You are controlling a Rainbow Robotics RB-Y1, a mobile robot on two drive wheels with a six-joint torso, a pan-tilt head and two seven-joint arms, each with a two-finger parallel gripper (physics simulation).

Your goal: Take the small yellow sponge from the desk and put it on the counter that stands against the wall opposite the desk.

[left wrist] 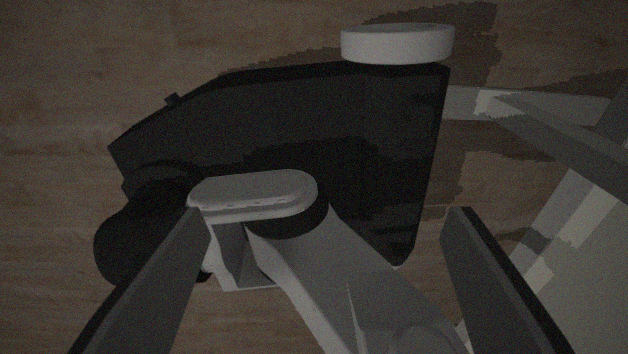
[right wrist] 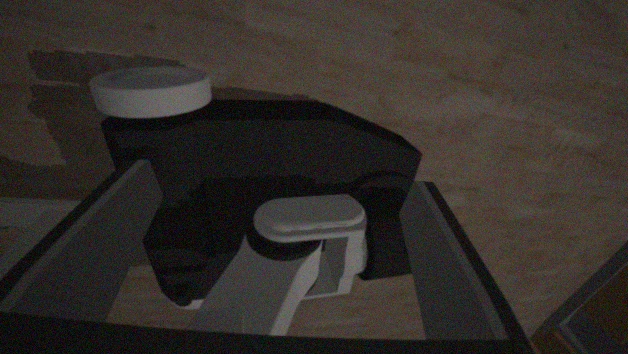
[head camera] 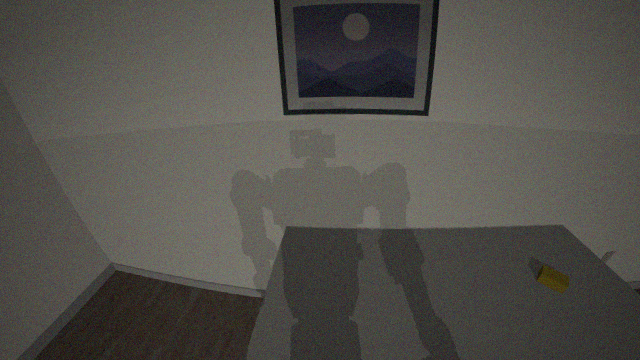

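Observation:
The small yellow sponge (head camera: 553,279) lies on the right part of the grey desk (head camera: 480,300) in the head camera view. My left gripper (left wrist: 320,223) is open, with no object between its fingers; my own base and torso show behind them in the left wrist view. My right gripper (right wrist: 283,188) is open and empty, with my base and torso behind its fingers in the right wrist view. Neither gripper shows in the head camera view, and the sponge does not show in the wrist views. The counter against the opposite wall cannot be made out.
The desk stands close to a wall (head camera: 175,200) with a framed picture (head camera: 356,60). A side wall (head camera: 30,225) and wooden floor (head camera: 150,320) lie left of the desk. A light metal desk leg (left wrist: 560,105) shows in the left wrist view. A grey-framed brown piece (right wrist: 605,310) shows at the lower right of the right wrist view.

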